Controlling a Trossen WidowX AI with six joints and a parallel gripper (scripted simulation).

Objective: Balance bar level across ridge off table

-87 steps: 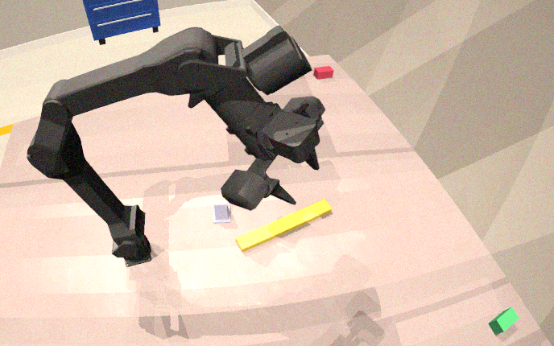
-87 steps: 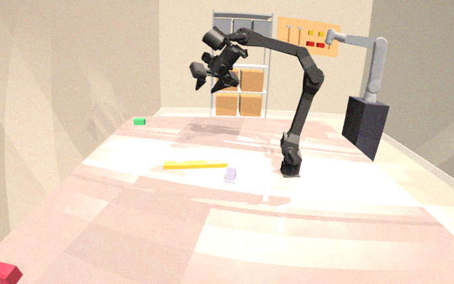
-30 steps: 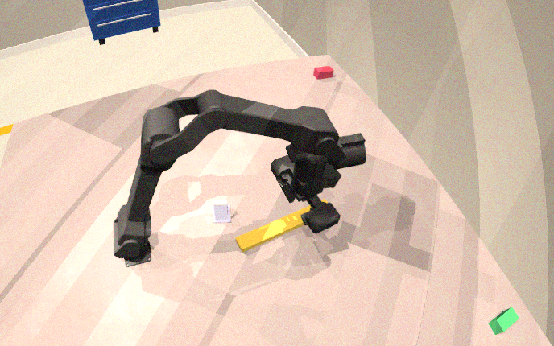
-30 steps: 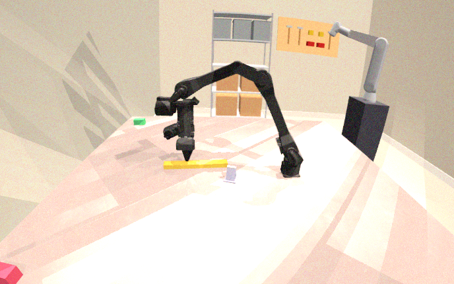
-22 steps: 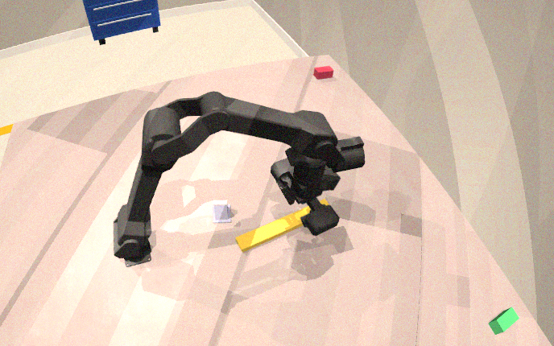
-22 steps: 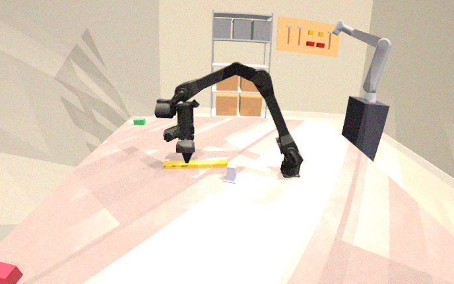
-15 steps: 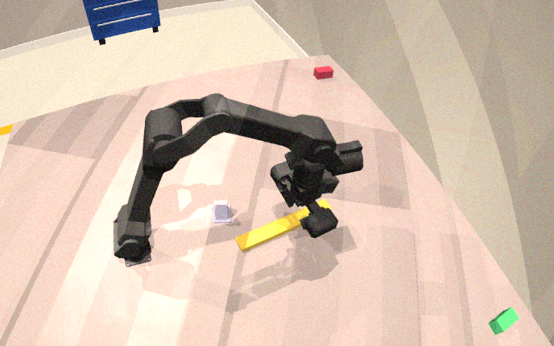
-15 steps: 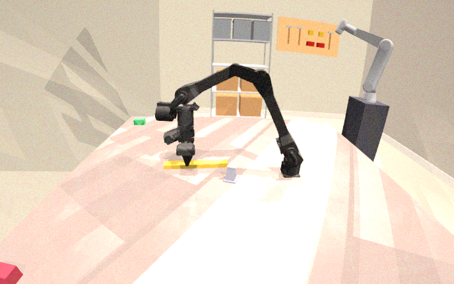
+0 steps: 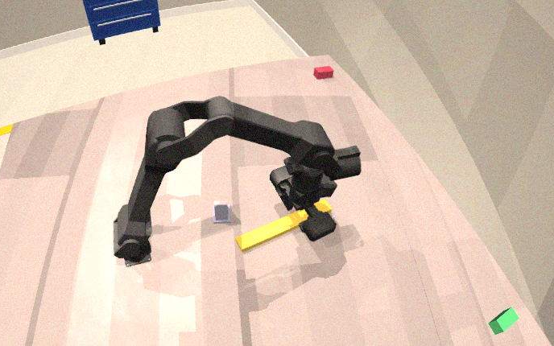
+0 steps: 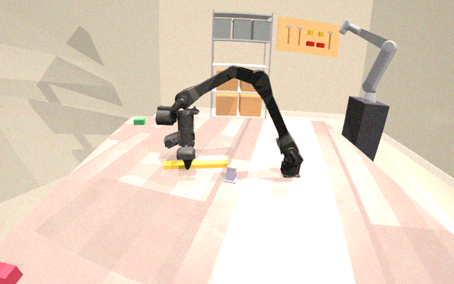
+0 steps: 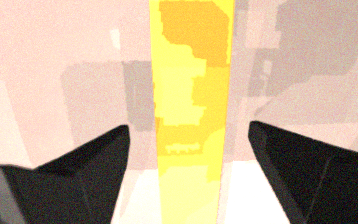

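The yellow bar lies 30 mm behind my gripper tip. Round my gripper tip: green block: 460 mm to the right, 360 mm ahead, 10 mm above; then red block: 540 mm to the left, 360 mm ahead, 10 mm above.
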